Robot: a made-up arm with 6 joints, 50 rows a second.
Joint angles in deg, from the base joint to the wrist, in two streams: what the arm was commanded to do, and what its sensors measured. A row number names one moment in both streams.
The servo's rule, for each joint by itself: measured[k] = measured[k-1] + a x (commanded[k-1-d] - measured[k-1]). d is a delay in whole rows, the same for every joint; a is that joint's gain. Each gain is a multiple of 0.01, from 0.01 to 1. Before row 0 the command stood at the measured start. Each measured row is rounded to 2 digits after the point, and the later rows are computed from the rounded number. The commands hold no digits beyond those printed.
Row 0, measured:
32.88 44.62 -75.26 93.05 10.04 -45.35
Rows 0 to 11, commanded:
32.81 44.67 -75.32 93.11 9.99 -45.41
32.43 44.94 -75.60 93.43 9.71 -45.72
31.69 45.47 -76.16 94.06 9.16 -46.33
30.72 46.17 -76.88 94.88 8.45 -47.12
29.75 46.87 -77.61 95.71 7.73 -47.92
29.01 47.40 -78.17 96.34 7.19 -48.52
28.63 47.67 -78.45 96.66 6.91 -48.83
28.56 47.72 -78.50 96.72 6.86 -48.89
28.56 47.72 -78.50 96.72 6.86 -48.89
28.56 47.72 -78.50 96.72 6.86 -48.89
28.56 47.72 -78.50 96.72 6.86 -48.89
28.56 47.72 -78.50 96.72 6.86 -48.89
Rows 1 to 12, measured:
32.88 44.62 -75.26 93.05 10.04 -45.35
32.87 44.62 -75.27 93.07 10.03 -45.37
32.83 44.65 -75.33 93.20 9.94 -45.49
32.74 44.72 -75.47 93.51 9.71 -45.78
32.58 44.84 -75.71 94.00 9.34 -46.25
32.35 45.00 -76.03 94.62 8.87 -46.83
32.08 45.19 -76.39 95.24 8.38 -47.42
31.80 45.39 -76.74 95.75 7.95 -47.91
31.54 45.58 -77.04 96.10 7.63 -48.25
31.30 45.75 -77.29 96.32 7.41 -48.47
31.08 45.91 -77.50 96.46 7.25 -48.62
30.88 46.05 -77.67 96.55 7.14 -48.71
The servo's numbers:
d 1
a 0.08 0.08 0.17 0.36 0.29 0.35

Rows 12 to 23, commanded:
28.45 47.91 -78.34 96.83 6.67 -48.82
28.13 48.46 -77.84 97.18 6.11 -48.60
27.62 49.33 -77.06 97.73 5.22 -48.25
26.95 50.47 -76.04 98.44 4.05 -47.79
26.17 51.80 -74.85 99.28 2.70 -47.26
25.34 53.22 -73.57 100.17 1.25 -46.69
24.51 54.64 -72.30 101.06 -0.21 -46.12
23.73 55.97 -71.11 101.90 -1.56 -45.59
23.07 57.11 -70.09 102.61 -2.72 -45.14
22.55 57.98 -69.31 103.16 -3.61 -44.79
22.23 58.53 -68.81 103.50 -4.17 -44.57
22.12 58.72 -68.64 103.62 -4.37 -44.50
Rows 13 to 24, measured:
30.69 46.18 -77.81 96.61 7.06 -48.77
30.51 46.32 -77.90 96.69 6.95 -48.79
30.32 46.49 -77.89 96.87 6.71 -48.72
30.10 46.72 -77.75 97.18 6.28 -48.56
29.85 47.02 -77.46 97.63 5.63 -48.29
29.56 47.40 -77.02 98.22 4.78 -47.93
29.22 47.87 -76.43 98.92 3.76 -47.50
28.84 48.41 -75.73 99.69 2.61 -47.02
28.43 49.01 -74.94 100.49 1.40 -46.52
28.00 49.66 -74.12 101.25 0.21 -46.04
27.56 50.33 -73.30 101.94 -0.90 -45.60
27.13 50.99 -72.54 102.50 -1.85 -45.24

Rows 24 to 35, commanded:
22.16 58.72 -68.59 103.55 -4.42 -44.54
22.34 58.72 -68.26 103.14 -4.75 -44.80
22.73 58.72 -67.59 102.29 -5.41 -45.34
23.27 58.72 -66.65 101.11 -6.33 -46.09
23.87 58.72 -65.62 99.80 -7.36 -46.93
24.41 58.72 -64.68 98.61 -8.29 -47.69
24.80 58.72 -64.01 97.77 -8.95 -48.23
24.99 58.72 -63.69 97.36 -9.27 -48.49
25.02 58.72 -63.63 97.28 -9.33 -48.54
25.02 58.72 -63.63 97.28 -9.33 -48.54
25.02 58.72 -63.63 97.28 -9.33 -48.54
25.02 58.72 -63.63 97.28 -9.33 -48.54
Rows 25 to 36, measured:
26.73 51.61 -71.88 102.90 -2.58 -44.98
26.36 52.18 -71.32 103.13 -3.11 -44.83
26.04 52.70 -70.80 103.13 -3.59 -44.82
25.78 53.18 -70.25 102.83 -4.12 -45.00
25.58 53.62 -69.64 102.21 -4.76 -45.38
25.44 54.03 -68.96 101.34 -5.51 -45.92
25.36 54.41 -68.23 100.36 -6.32 -46.54
25.32 54.75 -67.51 99.43 -7.08 -47.13
25.29 55.07 -66.86 98.68 -7.72 -47.61
25.27 55.36 -66.31 98.18 -8.19 -47.94
25.25 55.63 -65.85 97.86 -8.52 -48.15
25.23 55.88 -65.47 97.65 -8.75 -48.29

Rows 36 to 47, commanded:
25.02 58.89 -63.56 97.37 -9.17 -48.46
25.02 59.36 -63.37 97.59 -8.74 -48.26
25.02 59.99 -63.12 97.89 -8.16 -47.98
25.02 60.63 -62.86 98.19 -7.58 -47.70
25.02 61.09 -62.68 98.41 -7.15 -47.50
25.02 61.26 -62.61 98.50 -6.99 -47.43
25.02 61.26 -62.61 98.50 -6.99 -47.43
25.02 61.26 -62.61 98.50 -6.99 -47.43
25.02 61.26 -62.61 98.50 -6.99 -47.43
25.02 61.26 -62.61 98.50 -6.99 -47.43
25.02 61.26 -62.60 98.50 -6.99 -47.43
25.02 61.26 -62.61 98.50 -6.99 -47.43
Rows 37 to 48, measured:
25.21 56.11 -65.16 97.52 -8.92 -48.38
25.19 56.33 -64.89 97.47 -8.99 -48.41
25.18 56.57 -64.63 97.51 -8.92 -48.36
25.17 56.84 -64.37 97.65 -8.70 -48.23
25.16 57.14 -64.11 97.84 -8.38 -48.04
25.15 57.46 -63.87 98.05 -8.02 -47.85
25.14 57.76 -63.66 98.21 -7.72 -47.70
25.13 58.04 -63.48 98.31 -7.51 -47.61
25.12 58.30 -63.33 98.38 -7.36 -47.55
25.11 58.54 -63.21 98.42 -7.25 -47.51
25.10 58.76 -63.11 98.45 -7.17 -47.48
25.09 58.96 -63.02 98.47 -7.12 -47.46

